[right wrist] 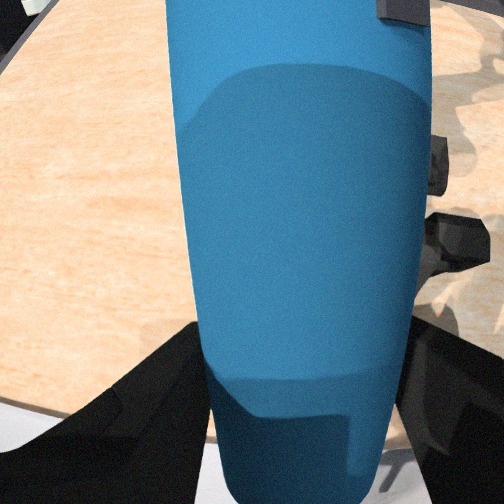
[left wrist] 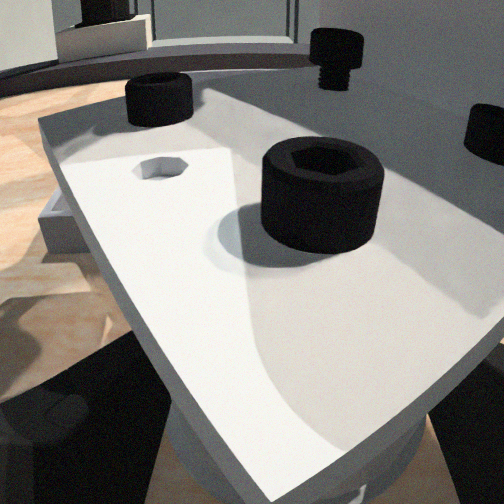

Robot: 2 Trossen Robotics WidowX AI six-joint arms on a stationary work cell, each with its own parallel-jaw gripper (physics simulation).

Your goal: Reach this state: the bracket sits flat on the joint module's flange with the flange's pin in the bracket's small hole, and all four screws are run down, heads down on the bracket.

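In the left wrist view the white bracket (left wrist: pixel 260 280) lies flat on the grey joint module (left wrist: pixel 300 470). A small hole (left wrist: pixel 161 166) shows near its far left side; I cannot tell if a pin fills it. One black screw (left wrist: pixel 322 192) sits head down on the bracket's middle and a second (left wrist: pixel 159 98) at its far corner. A third screw (left wrist: pixel 336 57) stands raised with its thread showing. A fourth (left wrist: pixel 485 132) is cut off at the right edge. My left gripper (left wrist: pixel 280 450) is shut on the joint module below the bracket. My right gripper (right wrist: pixel 290 425) is shut on a blue tool handle (right wrist: pixel 300 225), which hides the tool's tip.
A grey block (left wrist: pixel 60 225) rests on the wooden table under the bracket's left edge. A pale fixture (left wrist: pixel 100 32) stands at the back. In the right wrist view dark grey parts (right wrist: pixel 452 245) show behind the handle at the right.
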